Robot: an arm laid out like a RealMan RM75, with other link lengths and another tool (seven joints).
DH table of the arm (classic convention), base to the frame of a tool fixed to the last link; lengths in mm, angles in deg. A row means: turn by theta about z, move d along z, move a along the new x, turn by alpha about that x. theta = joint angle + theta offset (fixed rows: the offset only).
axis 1: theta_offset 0; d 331.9; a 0; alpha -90
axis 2: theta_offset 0; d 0; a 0; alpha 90
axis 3: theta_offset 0; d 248.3; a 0; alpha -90
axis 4: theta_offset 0; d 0; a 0; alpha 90
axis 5: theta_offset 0; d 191.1; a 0; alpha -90
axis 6: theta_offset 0; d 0; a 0; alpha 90
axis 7: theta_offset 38.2; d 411.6; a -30.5; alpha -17
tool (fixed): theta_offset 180; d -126.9; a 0; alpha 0
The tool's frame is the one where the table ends.
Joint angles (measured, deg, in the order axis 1, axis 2, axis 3, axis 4, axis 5, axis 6, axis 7), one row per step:
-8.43, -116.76, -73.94, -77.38, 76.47, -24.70, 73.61
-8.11, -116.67, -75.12, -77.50, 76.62, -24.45, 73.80
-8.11, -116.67, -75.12, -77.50, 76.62, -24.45, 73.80
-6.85, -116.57, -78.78, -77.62, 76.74, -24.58, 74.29
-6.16, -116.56, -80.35, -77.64, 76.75, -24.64, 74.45
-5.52, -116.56, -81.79, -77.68, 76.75, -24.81, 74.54
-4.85, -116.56, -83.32, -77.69, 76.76, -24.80, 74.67
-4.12, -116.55, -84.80, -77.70, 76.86, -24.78, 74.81
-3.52, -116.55, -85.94, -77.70, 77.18, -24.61, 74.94
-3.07, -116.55, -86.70, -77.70, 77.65, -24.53, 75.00
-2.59, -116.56, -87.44, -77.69, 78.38, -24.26, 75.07
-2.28, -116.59, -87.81, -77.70, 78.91, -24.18, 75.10
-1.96, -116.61, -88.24, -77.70, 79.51, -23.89, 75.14
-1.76, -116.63, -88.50, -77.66, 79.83, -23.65, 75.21
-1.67, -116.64, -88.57, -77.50, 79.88, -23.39, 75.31
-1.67, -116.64, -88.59, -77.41, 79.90, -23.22, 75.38
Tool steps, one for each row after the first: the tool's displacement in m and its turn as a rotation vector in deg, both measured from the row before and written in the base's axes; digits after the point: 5 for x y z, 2 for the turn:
-0.00624, 0.00466, 0.00939, 1.37, 0.22, 0.73
0.00000, 0.00000, 0.00000, 0.00, 0.00, 0.00
-0.02007, 0.00939, 0.02536, 3.34, 0.11, 2.40
-0.01014, 0.00275, 0.01083, 1.40, -0.03, 1.25
-0.00895, 0.00183, 0.00963, 1.19, -0.09, 1.10
-0.01041, 0.00190, 0.01088, 1.40, -0.01, 1.28
-0.01106, 0.00105, 0.01064, 1.36, 0.13, 1.31
-0.00971, 0.00050, 0.00860, 1.14, 0.39, 1.10
-0.00714, -0.00019, 0.00546, 0.70, 0.49, 0.74
-0.00828, -0.00033, 0.00581, 0.79, 0.79, 0.85
-0.00453, -0.00065, 0.00255, 0.33, 0.52, 0.43
-0.00568, -0.00039, 0.00377, 0.53, 0.64, 0.59
-0.00388, -0.00027, 0.00241, 0.36, 0.40, 0.42
-0.00295, -0.00020, 0.00091, 0.20, 0.18, 0.37
-0.00125, 0.00011, 0.00051, 0.12, 0.12, 0.16

